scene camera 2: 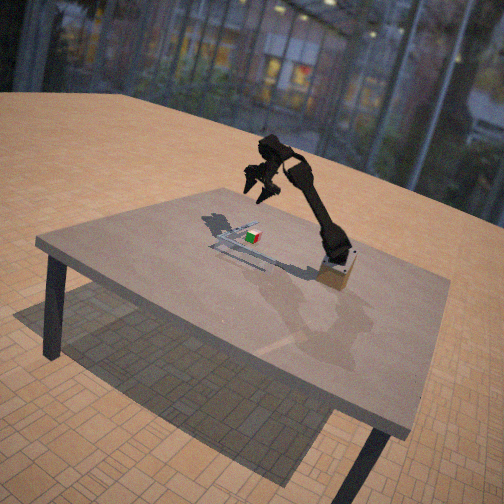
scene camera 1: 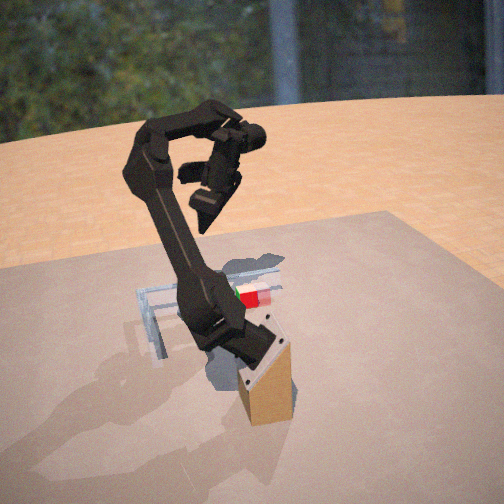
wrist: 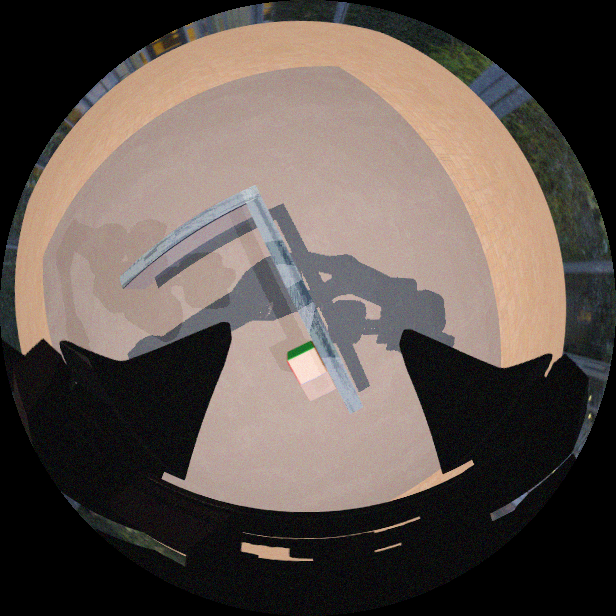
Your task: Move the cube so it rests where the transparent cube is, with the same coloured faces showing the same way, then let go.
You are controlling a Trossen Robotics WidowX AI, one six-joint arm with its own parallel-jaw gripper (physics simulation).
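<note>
The cube lies on the grey table, showing red, green and pale faces, right beside a thin grey L-shaped frame. It also shows in the second scene view and the wrist view. My gripper hangs high above the table, well above the cube, open and empty; its two fingers spread wide in the wrist view. I cannot make out a separate transparent cube; pale faces at the cube may be it.
The arm's tan base block stands in front of the cube. The grey frame runs beside the cube. The table edge lies far from the cube.
</note>
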